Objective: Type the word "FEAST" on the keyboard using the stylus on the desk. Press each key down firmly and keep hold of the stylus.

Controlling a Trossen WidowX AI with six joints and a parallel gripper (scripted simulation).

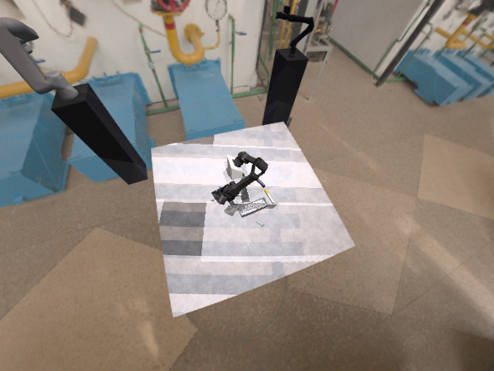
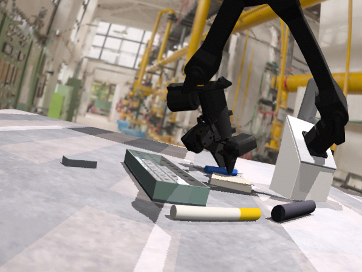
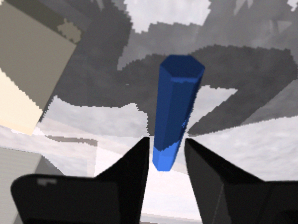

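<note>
My gripper tip is now 40 mm short of the cream block and 110 mm to the right of it. Also, from my gripper tip: blue stylus 20 mm behind; yellow marker 160 mm ahead, 320 mm to the left; grey stylus tip 50 mm behind, 10 mm to the right.
</note>
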